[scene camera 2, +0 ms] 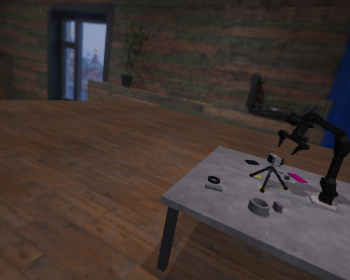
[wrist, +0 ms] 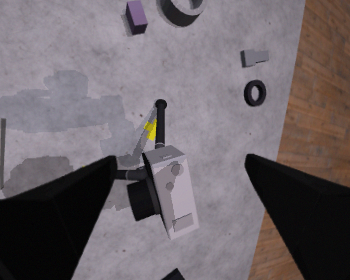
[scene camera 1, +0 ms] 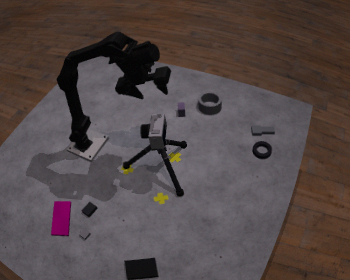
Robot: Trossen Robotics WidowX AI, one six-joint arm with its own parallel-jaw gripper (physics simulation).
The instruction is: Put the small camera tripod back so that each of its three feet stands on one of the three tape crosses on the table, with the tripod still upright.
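Frame: origin at the arm's base, x ahead, y left, z up, level; metres.
Seen in the pictures: gripper, fingertip midpoint: (scene camera 2: 285, 151) (wrist: 181, 160) (scene camera 1: 154, 95); arm's base at its link origin: (scene camera 2: 324, 201) (scene camera 1: 83, 144).
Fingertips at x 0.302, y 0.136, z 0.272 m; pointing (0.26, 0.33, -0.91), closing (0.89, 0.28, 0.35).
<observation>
Offsets run from my fingertips to a thing's top centre. "spot": to the spot under its first point.
The tripod with its grey camera head @(spot: 0.081 m right, 0.066 m ahead, 0.060 m down) (scene camera 1: 158, 131) (scene camera 2: 274, 160) (wrist: 177, 200) stands upright on three black legs. In scene view 1 its left foot is at the upper edge of the left yellow cross @(0.127 m right, 0.069 m back, 0.284 m down) (scene camera 1: 128, 170). Its back foot is up and right of the back cross @(0.013 m left, 0.050 m ahead, 0.284 m down) (scene camera 1: 175, 157) (wrist: 151, 131), and its front foot is right of the front cross @(0.169 m right, 0.112 m ahead, 0.284 m down) (scene camera 1: 161, 198). My gripper (scene camera 1: 154, 95) (scene camera 2: 287, 149) (wrist: 181, 160) is open and empty, above the camera head and apart from it. In the wrist view the head shows between the fingers, and the left finger hides the left foot.
A purple block @(0.230 m left, 0.058 m back, 0.245 m down) (scene camera 1: 181, 109) (wrist: 136, 17) and a grey ring @(0.324 m left, 0.026 m ahead, 0.237 m down) (scene camera 1: 210, 110) (scene camera 2: 258, 210) lie behind the tripod. A grey piece @(0.310 m left, 0.292 m ahead, 0.270 m down) (scene camera 1: 262, 130) and a black ring @(0.209 m left, 0.330 m ahead, 0.270 m down) (scene camera 1: 262, 157) lie to the right. A magenta slab @(0.459 m right, 0.141 m back, 0.277 m down) (scene camera 1: 61, 218), small blocks and a black slab @(0.445 m right, 0.223 m ahead, 0.270 m down) (scene camera 1: 141, 268) lie in front.
</observation>
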